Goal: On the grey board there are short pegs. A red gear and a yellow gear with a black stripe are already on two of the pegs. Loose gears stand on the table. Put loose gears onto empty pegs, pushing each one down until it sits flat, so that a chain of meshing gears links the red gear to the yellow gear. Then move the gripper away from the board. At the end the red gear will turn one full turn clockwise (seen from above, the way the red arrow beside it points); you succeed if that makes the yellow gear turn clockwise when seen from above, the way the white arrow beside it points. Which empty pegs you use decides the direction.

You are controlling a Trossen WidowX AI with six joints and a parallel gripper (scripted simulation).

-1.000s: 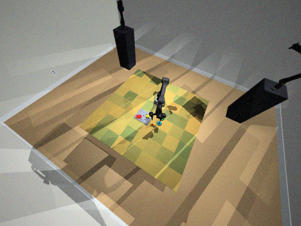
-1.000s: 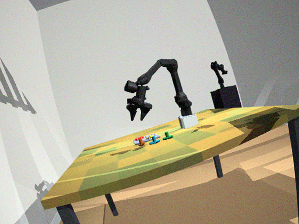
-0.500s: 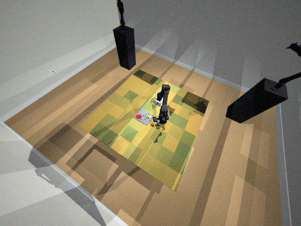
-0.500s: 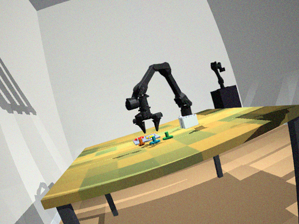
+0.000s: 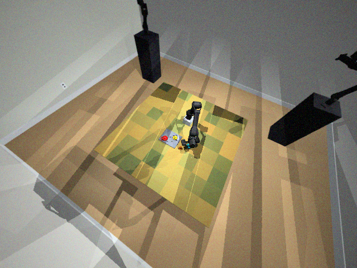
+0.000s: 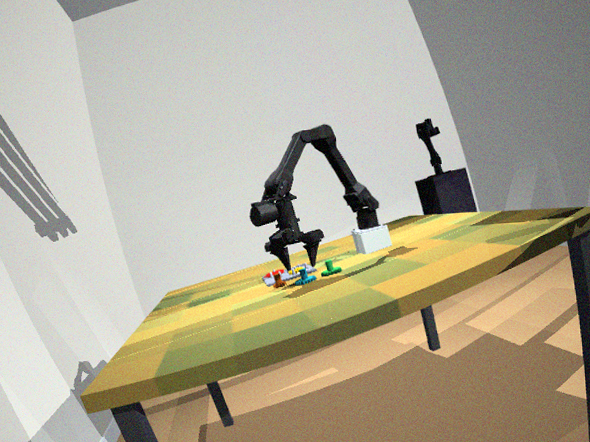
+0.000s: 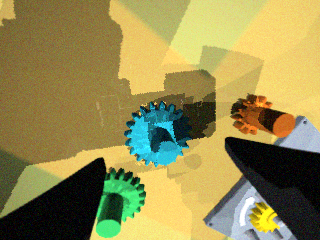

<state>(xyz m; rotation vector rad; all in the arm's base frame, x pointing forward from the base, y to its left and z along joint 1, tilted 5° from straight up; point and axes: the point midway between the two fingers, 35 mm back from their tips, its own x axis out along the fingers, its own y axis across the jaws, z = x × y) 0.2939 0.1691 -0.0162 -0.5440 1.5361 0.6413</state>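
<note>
Right now my gripper tip is 3 cm above the cyan gear. The rest, counted from my gripper tip: white arrow: 2 cm behind, 15 cm to the right, 3 cm below; then green gear: 8 cm behind, 3 cm below; then orange gear: 7 cm ahead, 7 cm to the right, 3 cm below.
</note>
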